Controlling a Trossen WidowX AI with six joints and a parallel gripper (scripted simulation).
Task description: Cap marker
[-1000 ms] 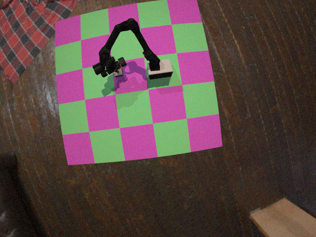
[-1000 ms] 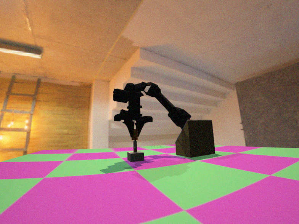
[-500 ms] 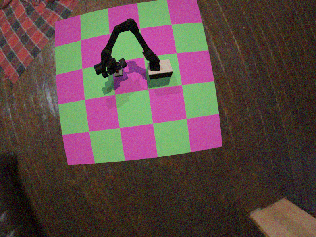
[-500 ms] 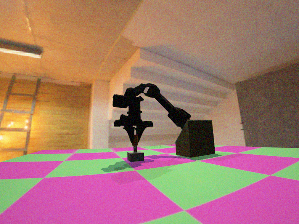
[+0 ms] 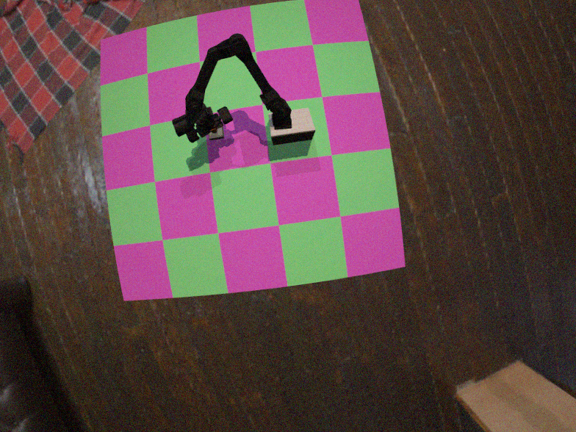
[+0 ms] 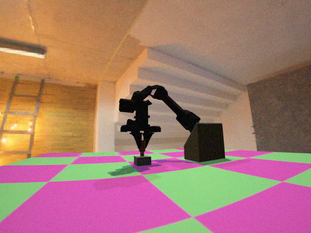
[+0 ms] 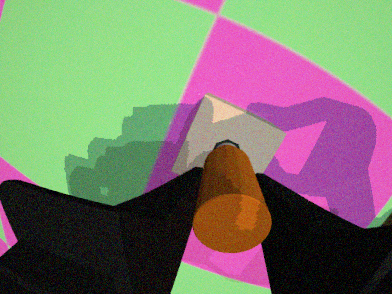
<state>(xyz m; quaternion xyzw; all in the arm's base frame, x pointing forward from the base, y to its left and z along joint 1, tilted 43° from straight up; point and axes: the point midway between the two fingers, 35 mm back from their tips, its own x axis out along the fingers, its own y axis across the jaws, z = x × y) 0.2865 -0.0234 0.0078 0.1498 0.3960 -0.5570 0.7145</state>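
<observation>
Now: gripper tip 10 mm below the orange cap. From my gripper tip the other things lie so: holder block (50 mm below).
</observation>
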